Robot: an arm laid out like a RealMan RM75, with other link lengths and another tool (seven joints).
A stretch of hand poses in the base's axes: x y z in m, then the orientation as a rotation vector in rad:
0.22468, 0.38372, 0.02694, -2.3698, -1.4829, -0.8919
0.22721, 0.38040, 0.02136, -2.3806, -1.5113, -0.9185
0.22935, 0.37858, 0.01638, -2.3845, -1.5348, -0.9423
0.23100, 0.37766, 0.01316, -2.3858, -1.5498, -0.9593
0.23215, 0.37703, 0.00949, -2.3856, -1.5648, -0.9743
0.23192, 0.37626, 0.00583, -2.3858, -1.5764, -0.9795
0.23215, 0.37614, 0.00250, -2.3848, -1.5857, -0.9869
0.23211, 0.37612, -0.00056, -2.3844, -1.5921, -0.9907
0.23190, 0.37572, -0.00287, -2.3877, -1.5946, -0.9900
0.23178, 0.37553, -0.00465, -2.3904, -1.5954, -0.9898
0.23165, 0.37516, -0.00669, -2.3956, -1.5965, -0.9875
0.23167, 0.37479, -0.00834, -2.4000, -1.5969, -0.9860
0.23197, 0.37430, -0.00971, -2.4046, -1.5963, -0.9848
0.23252, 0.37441, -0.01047, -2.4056, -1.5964, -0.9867
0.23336, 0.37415, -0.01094, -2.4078, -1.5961, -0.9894
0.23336, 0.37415, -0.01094, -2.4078, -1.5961, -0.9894
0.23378, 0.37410, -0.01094, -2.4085, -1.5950, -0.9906
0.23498, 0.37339, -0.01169, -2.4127, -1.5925, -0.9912
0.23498, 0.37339, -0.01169, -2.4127, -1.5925, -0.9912
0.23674, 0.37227, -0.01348, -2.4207, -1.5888, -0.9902
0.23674, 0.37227, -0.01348, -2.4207, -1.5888, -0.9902
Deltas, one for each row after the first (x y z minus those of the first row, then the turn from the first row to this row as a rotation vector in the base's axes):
0.00253, -0.00332, -0.00558, -0.0210, -0.0288, 0.0010
0.00467, -0.00514, -0.01056, -0.0351, -0.0530, 0.0042
0.00632, -0.00606, -0.01378, -0.0432, -0.0694, 0.0065
0.00747, -0.00669, -0.01745, -0.0506, -0.0842, 0.0099
0.00724, -0.00746, -0.02111, -0.0571, -0.0913, 0.0133
0.00747, -0.00758, -0.02444, -0.0614, -0.0990, 0.0162
0.00743, -0.00760, -0.02750, -0.0646, -0.1035, 0.0182
0.00722, -0.00800, -0.02981, -0.0683, -0.1043, 0.0173
0.00710, -0.00819, -0.03159, -0.0706, -0.1048, 0.0161
0.00697, -0.00856, -0.03363, -0.0749, -0.1045, 0.0140
0.00699, -0.00893, -0.03528, -0.0782, -0.1043, 0.0119
0.00729, -0.00942, -0.03665, -0.0810, -0.1040, 0.0093
0.00784, -0.00931, -0.03741, -0.0816, -0.1055, 0.0085
0.00868, -0.00957, -0.03788, -0.0826, -0.1076, 0.0067
0.00868, -0.00957, -0.03788, -0.0826, -0.1076, 0.0067
0.00910, -0.00962, -0.03788, -0.0823, -0.1082, 0.0057
0.01030, -0.01033, -0.03863, -0.0836, -0.1085, 0.0023
0.01030, -0.01033, -0.03863, -0.0836, -0.1085, 0.0023
0.01206, -0.01145, -0.04042, -0.0868, -0.1080, -0.0034
0.01206, -0.01145, -0.04042, -0.0868, -0.1080, -0.0034

